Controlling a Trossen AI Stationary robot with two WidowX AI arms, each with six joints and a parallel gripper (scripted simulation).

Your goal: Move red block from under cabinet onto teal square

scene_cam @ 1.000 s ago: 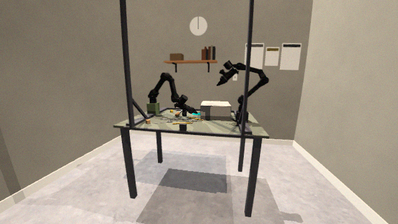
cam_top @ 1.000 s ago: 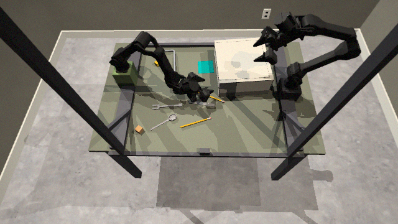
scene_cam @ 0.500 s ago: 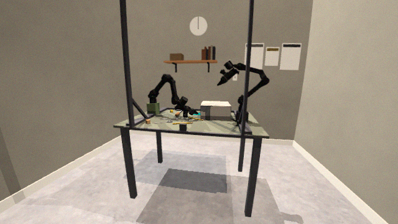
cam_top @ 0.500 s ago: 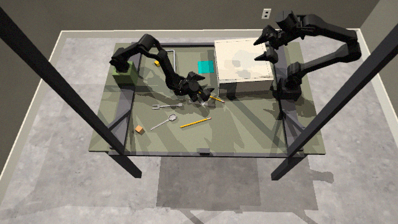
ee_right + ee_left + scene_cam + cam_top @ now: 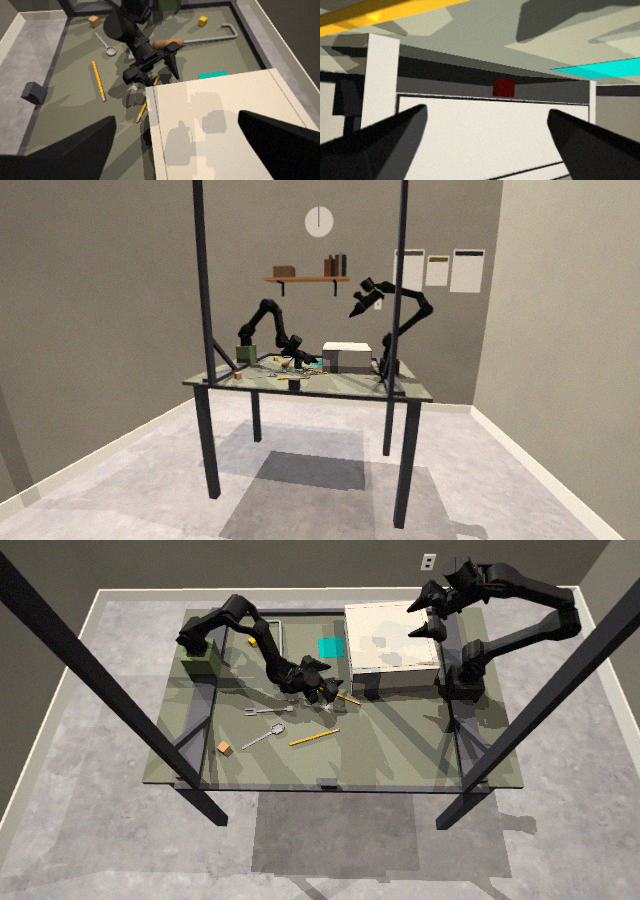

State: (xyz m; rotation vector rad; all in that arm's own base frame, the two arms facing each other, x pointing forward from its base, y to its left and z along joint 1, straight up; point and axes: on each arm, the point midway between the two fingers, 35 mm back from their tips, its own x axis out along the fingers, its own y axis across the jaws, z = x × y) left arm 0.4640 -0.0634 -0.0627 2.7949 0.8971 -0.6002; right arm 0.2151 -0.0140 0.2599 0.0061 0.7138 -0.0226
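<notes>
My left hand is 90 mm past the grey bar, 10 mm to the right of it and 60 mm above it. Also, from my left hand: fork (130 mm behind, 200 mm to the left, 60 mm below); teal square (180 mm ahead, 10 mm to the left, 60 mm below); white cabinet (140 mm ahead, 200 mm to the right, 20 mm above).
</notes>
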